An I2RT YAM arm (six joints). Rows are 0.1 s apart.
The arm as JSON. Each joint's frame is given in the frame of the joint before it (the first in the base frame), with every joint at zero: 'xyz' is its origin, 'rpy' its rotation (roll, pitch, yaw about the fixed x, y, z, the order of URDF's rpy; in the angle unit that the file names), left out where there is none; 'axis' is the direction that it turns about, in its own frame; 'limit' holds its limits. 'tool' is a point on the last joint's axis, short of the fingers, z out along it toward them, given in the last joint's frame.
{
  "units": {
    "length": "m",
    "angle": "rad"
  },
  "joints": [
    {
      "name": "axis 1",
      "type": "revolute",
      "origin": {
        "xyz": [
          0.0,
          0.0,
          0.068
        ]
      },
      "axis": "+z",
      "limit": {
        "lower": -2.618,
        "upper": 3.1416
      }
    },
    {
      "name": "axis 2",
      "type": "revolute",
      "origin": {
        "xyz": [
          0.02,
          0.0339,
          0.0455
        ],
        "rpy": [
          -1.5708,
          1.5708,
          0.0
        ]
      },
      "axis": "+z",
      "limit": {
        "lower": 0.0,
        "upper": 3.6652
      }
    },
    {
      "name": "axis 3",
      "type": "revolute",
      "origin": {
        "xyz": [
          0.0,
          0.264,
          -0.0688
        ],
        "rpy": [
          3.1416,
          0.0,
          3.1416
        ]
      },
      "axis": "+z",
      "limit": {
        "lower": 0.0,
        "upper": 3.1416
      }
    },
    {
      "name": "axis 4",
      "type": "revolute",
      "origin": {
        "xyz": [
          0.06,
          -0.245,
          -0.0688
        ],
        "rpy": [
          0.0,
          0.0,
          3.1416
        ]
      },
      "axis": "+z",
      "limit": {
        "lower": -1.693,
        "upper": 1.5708
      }
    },
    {
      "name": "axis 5",
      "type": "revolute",
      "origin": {
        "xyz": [
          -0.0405,
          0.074,
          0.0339
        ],
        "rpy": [
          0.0,
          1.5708,
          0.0
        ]
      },
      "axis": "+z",
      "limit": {
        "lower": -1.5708,
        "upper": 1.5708
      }
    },
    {
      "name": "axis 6",
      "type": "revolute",
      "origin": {
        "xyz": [
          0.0,
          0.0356,
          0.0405
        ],
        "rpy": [
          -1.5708,
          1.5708,
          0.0
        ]
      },
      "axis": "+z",
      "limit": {
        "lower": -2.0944,
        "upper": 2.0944
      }
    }
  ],
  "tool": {
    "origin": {
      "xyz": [
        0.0,
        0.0,
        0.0
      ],
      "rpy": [
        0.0,
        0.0,
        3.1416
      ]
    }
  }
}
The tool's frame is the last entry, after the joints.
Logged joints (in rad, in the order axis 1, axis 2, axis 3, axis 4, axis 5, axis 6), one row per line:
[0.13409, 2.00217, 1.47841, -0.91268, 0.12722, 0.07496]
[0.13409, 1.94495, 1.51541, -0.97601, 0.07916, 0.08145]
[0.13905, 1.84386, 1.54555, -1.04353, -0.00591, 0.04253]
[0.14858, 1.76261, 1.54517, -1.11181, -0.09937, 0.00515]
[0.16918, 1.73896, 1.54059, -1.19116, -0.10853, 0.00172]
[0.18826, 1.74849, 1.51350, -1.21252, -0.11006, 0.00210]
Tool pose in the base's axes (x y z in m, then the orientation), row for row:
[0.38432, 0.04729, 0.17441, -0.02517, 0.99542, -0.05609, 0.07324]
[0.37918, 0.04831, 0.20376, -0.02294, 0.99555, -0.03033, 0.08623]
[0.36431, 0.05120, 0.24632, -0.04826, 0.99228, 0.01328, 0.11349]
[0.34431, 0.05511, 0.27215, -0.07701, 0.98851, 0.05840, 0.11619]
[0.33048, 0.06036, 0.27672, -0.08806, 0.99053, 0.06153, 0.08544]
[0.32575, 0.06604, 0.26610, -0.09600, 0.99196, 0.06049, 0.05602]
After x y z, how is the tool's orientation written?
As a quaternion, x y z w.
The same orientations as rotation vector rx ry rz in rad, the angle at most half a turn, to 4 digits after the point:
[-0.0756, 2.9893, -0.1684]
[-0.0684, 2.9668, -0.0904]
[-0.1415, 2.9104, 0.0390]
[-0.2255, 2.8949, 0.1710]
[-0.2625, 2.9532, 0.1834]
[-0.2913, 3.0099, 0.1835]

